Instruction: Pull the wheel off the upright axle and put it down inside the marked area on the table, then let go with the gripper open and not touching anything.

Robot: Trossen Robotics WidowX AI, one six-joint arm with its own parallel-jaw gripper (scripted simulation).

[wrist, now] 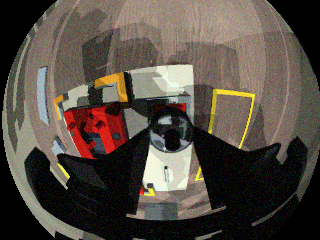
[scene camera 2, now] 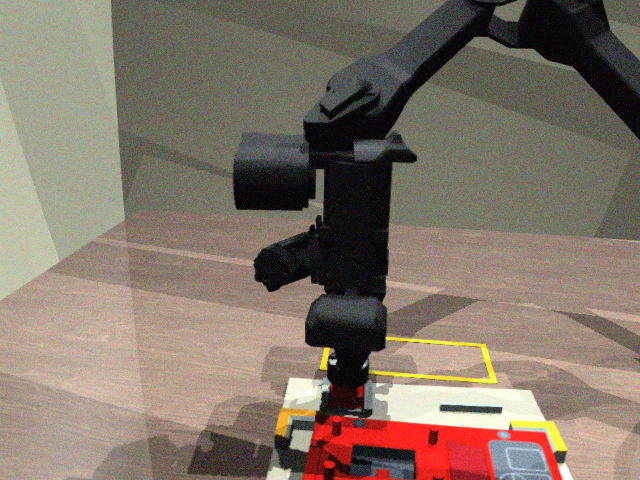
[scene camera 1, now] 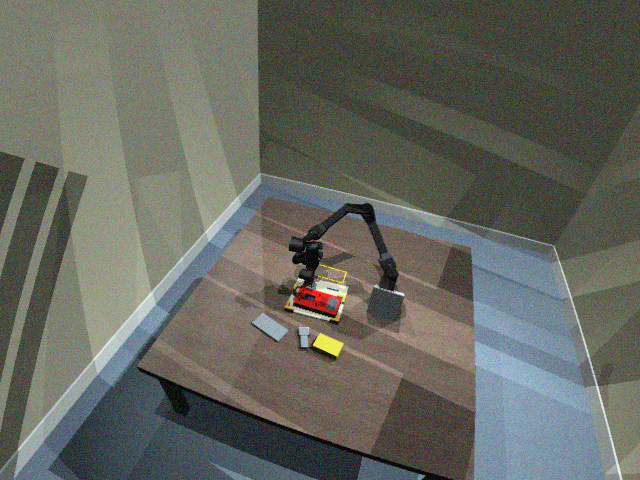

Labels:
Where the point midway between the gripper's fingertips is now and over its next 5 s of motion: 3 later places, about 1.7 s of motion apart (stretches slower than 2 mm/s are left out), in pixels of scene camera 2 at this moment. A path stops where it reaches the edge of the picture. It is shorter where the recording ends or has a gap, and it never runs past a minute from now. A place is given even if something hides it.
My gripper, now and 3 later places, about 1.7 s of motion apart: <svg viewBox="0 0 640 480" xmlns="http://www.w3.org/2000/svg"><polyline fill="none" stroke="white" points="349,368 350,341 402,271 418,307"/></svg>

